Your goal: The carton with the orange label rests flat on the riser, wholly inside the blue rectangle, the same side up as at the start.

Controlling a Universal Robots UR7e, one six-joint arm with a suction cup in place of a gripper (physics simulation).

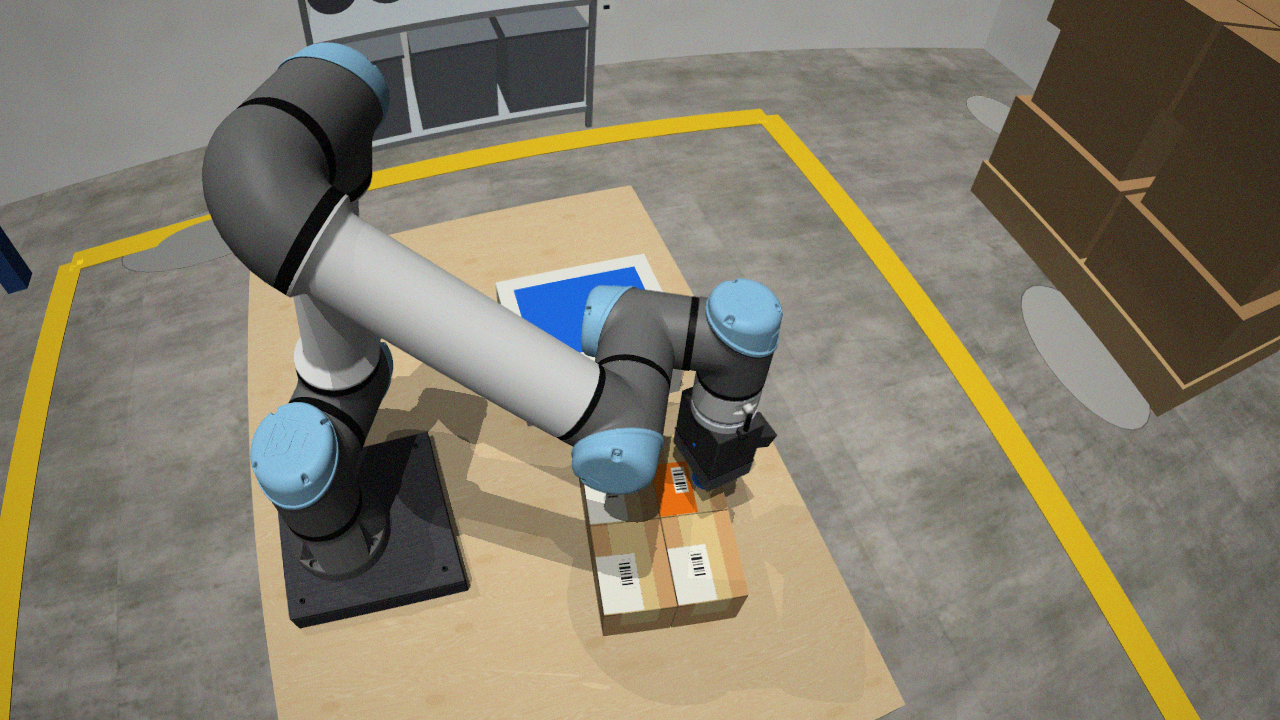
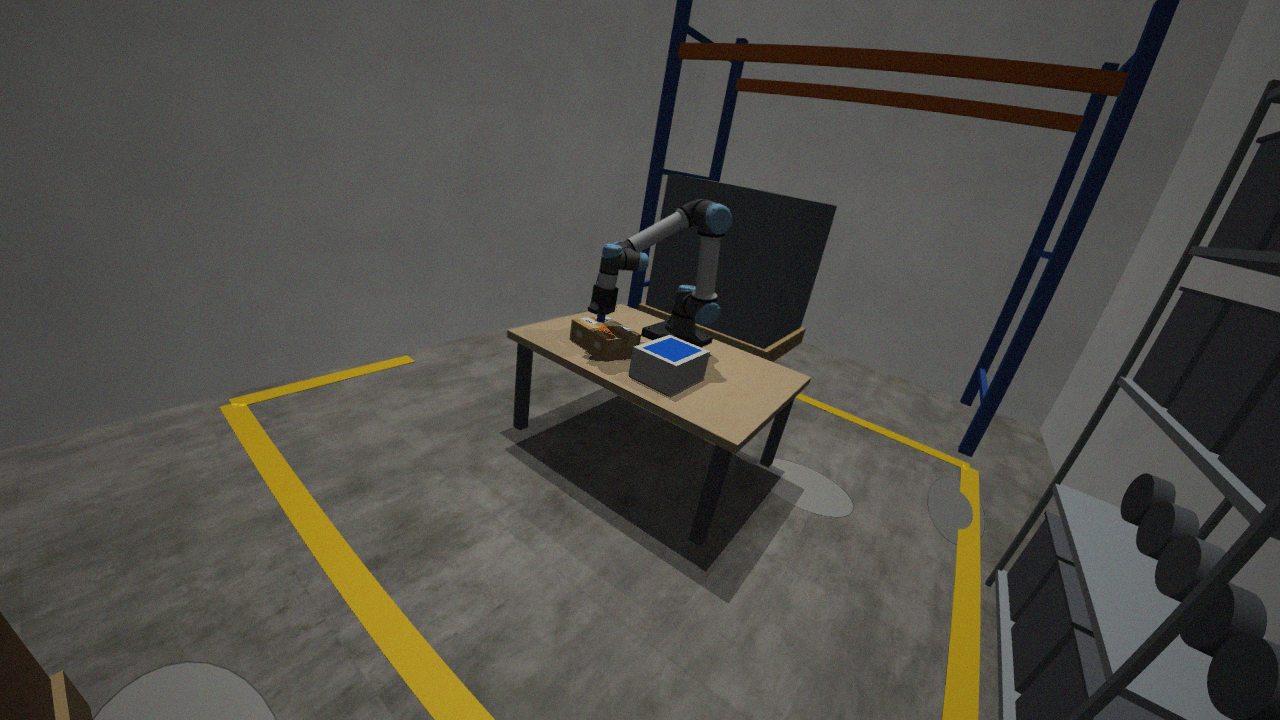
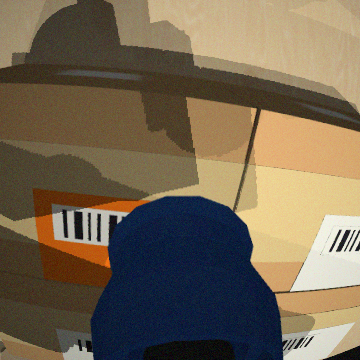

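Where they show: hand at its tool point: (image 2: 600, 320) (image 3: 180, 259); arm's base at its link origin: (image 1: 340, 533) (image 2: 679, 330).
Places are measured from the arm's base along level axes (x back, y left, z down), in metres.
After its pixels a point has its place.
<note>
The carton with the orange label (image 1: 677, 497) @(x -0.447, y -0.167, z -0.057 m) (image 3: 76, 246) @(x -0.455, y -0.131, z -0.057 m) is the back right one of a tight block of brown cartons on the wooden table (image 1: 465, 662) @(x -0.099, y -0.234, z 0.035 m) (image 2: 725, 407) @(x -0.540, y 0.433, z 0.035 m). My suction cup (image 1: 712, 483) @(x -0.478, y -0.177, z -0.102 m) (image 3: 182, 278) (image 2: 599, 315) hangs straight down just over this carton, beside the orange label, and holds nothing. I cannot tell whether it touches the top. The grey riser (image 1: 512, 292) @(x -0.380, y 0.245, z -0.086 m) (image 2: 662, 376) @(x -0.602, y 0.191, z -0.024 m) with the blue rectangle (image 1: 555, 309) @(x -0.428, y 0.184, z -0.085 m) (image 2: 673, 350) @(x -0.482, y 0.167, z -0.086 m) stands behind the cartons, partly hidden by my forearm, with nothing on it.
Three other cartons adjoin it: one with a white label in front (image 1: 702, 573) @(x -0.421, y -0.279, z -0.058 m) (image 3: 328, 257) @(x -0.415, y -0.250, z -0.057 m), one front left (image 1: 626, 582) @(x -0.329, y -0.247, z -0.057 m), one at its left (image 1: 602, 509) @(x -0.349, y -0.140, z -0.057 m). My arm's base (image 1: 376, 546) @(x -0.048, y -0.054, z -0.027 m) stands at the table's left. Stacked boxes (image 1: 1163, 206) and shelves (image 1: 447, 62) stand off the table.
</note>
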